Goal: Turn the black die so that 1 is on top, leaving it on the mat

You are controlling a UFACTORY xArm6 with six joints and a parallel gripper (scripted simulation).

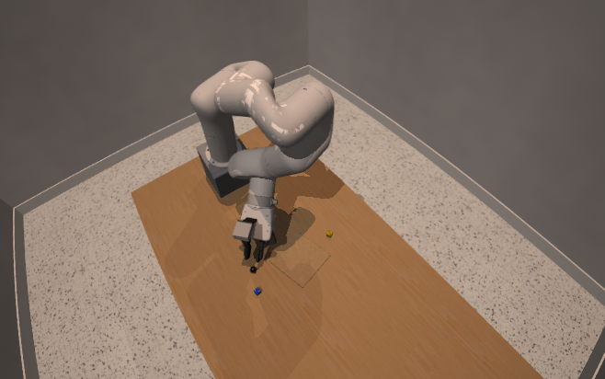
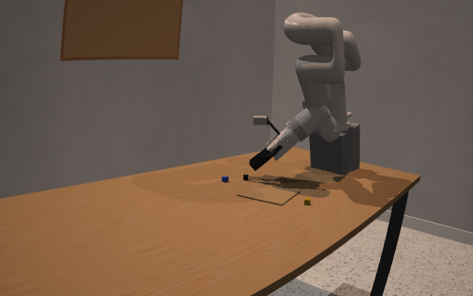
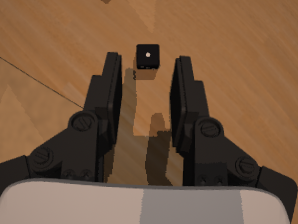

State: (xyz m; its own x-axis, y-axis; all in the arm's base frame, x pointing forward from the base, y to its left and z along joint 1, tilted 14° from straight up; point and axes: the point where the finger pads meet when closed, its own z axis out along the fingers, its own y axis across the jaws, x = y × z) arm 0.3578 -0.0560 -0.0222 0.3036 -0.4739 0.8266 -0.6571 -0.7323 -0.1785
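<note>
The black die lies 2 cm ahead of my hand, 2 cm to the right of it and 5 cm below it. The rest, counted from my hand: yellow die: 3 cm ahead, 25 cm to the left, 5 cm below; then tan mat: 6 cm ahead, 13 cm to the left, 6 cm below; then blue die: 9 cm ahead, 4 cm to the right, 5 cm below.
</note>
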